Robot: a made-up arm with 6 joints.
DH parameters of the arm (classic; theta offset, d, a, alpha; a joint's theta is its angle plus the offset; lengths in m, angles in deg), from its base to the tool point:
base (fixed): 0 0 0.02 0
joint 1: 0 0.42 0.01 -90
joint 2: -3.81 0 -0.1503 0
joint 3: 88.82 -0.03 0.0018 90
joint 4: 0 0.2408 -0.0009 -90
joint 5: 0 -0.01 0.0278 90
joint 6: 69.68 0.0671 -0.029 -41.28
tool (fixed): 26.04 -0.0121 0 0
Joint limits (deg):
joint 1: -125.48..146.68
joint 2: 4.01..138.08
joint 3: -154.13..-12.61
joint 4: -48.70..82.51
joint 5: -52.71..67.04
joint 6: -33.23..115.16
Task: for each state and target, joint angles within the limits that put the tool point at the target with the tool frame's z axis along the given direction. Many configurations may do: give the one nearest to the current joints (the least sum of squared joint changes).
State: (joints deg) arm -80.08 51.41 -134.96 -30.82 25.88 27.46
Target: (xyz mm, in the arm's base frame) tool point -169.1 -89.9 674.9 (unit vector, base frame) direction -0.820 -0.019 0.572
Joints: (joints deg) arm -125.48 80.66 -113.33 -48.03 53.22 77.22
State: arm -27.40 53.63 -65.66 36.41 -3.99 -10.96
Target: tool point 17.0 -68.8 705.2 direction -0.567 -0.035 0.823
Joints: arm -33.16 16.90 -72.93 43.05 -20.37 -6.35
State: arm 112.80 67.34 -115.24 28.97 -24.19 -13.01
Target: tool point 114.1 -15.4 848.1 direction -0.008 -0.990 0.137
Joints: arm 139.64 68.42 -149.75 -24.72 -49.88 -19.37
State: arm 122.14 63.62 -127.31 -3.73 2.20 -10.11
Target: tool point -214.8 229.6 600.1 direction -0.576 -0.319 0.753
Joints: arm 146.63 98.53 -94.59 -17.74 -32.95 -9.47
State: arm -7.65 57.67 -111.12 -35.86 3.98 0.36
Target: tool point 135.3 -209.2 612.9 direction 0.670 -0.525 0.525
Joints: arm -39.08 71.17 -86.58 -23.74 30.46 25.99
